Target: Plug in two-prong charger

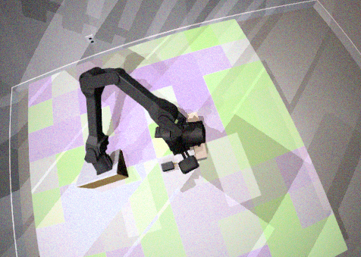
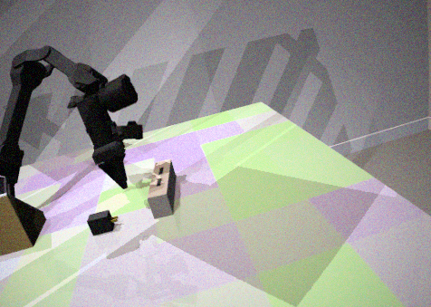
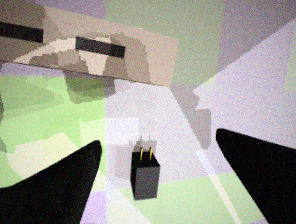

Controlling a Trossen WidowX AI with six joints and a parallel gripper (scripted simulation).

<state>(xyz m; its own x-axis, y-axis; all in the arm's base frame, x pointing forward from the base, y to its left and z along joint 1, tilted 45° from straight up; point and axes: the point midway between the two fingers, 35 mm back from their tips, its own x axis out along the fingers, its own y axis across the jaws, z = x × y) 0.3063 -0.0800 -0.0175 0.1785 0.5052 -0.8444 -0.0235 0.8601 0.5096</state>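
The charger is 70 mm below my gripper tip and 70 mm behind it.
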